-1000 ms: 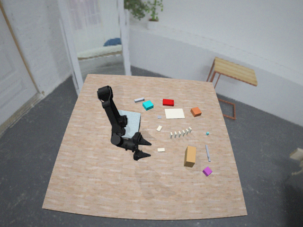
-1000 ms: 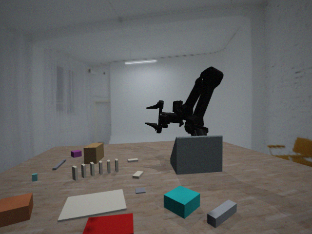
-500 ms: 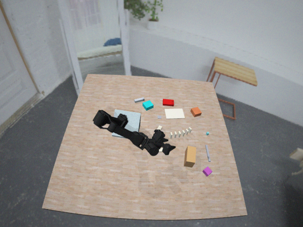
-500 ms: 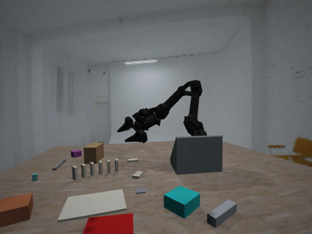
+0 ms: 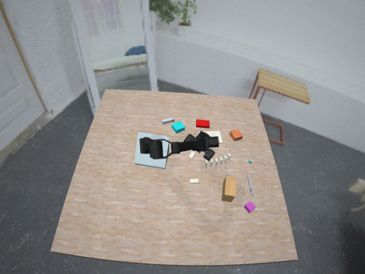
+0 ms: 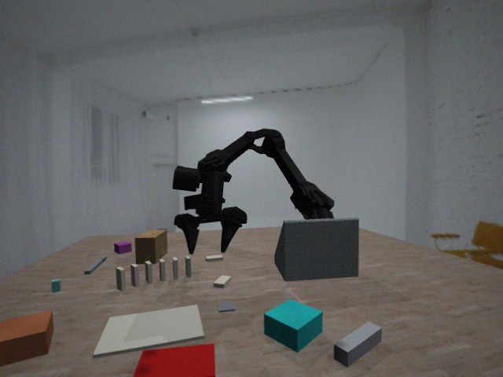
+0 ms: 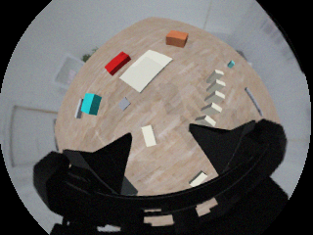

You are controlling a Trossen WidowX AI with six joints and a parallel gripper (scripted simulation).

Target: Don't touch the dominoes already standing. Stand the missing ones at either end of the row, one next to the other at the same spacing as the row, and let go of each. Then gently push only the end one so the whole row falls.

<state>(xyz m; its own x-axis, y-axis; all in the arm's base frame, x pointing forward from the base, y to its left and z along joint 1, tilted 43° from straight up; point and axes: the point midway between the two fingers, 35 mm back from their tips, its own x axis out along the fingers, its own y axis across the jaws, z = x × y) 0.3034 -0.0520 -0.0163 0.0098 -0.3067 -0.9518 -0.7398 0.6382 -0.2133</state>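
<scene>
The small grey tile lies 3 cm behind my gripper tip, 13 cm to the left of it and 7 cm below it. The rest, counted from my gripper tip: tan box 15 cm ahead, 25 cm to the right, 3 cm below; then red block 6 cm ahead, 29 cm to the left, 6 cm below; then cream plate 10 cm ahead, 17 cm to the left, 7 cm below.
</scene>
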